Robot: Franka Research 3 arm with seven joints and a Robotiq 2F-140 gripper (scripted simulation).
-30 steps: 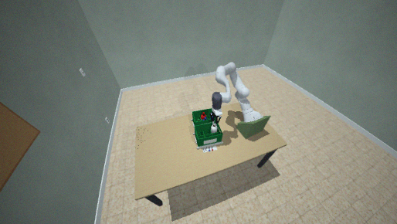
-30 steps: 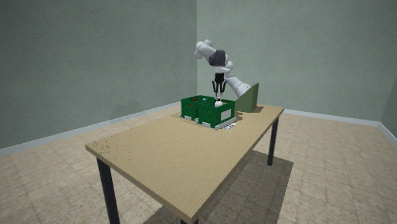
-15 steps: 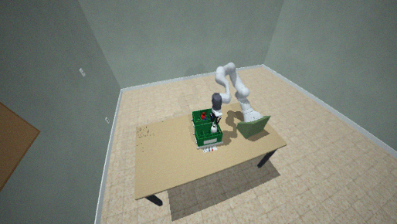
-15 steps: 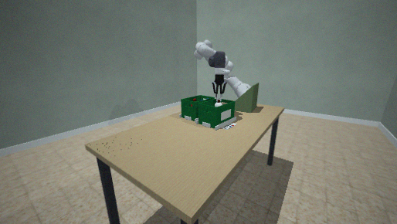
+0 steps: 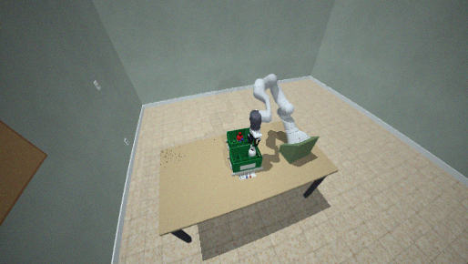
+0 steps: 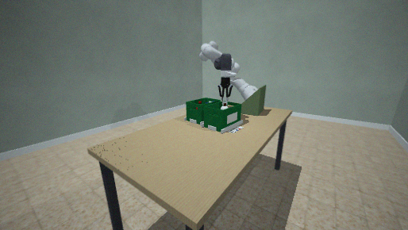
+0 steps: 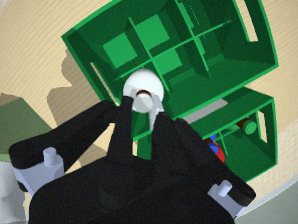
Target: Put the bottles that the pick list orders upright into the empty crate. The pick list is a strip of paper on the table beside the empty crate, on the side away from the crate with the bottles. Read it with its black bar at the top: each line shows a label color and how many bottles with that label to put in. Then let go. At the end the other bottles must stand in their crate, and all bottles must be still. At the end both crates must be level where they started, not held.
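The white-capped bottle is 80 mm below my hand. From my hand the other things lie so: blue-capped bottle: 30 mm behind, 140 mm to the right, 100 mm below; then red-labelled bottle: 60 mm ahead, 240 mm to the right, 100 mm below; then green-capped bottle: 150 mm ahead, 150 mm to the right, 100 mm below.
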